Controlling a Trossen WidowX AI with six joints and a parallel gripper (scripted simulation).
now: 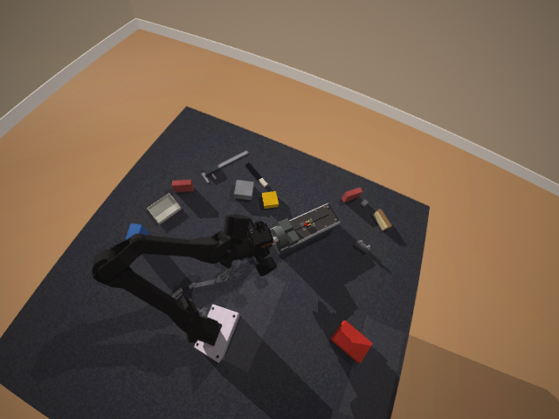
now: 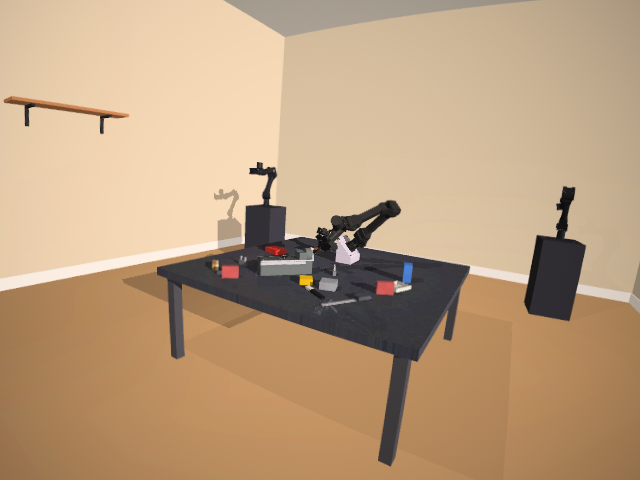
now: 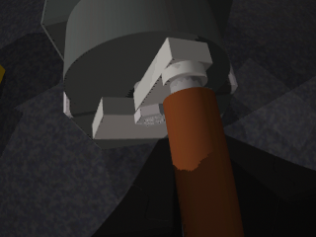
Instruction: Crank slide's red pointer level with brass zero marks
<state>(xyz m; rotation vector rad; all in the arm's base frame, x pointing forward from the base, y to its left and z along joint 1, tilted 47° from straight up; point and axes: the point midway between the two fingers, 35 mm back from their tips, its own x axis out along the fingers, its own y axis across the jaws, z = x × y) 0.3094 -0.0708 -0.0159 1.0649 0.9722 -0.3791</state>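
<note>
Right now the red pointer is 12 cm ahead of my gripper tip, 10 cm to the right of it and 1 cm below it. Round my gripper tip: grey block 21 cm ahead, 18 cm to the left, 8 cm below; yellow block 21 cm ahead, 6 cm to the left, 8 cm below; brown crank handle 1 cm behind, 1 cm to the left, 2 cm above.
</note>
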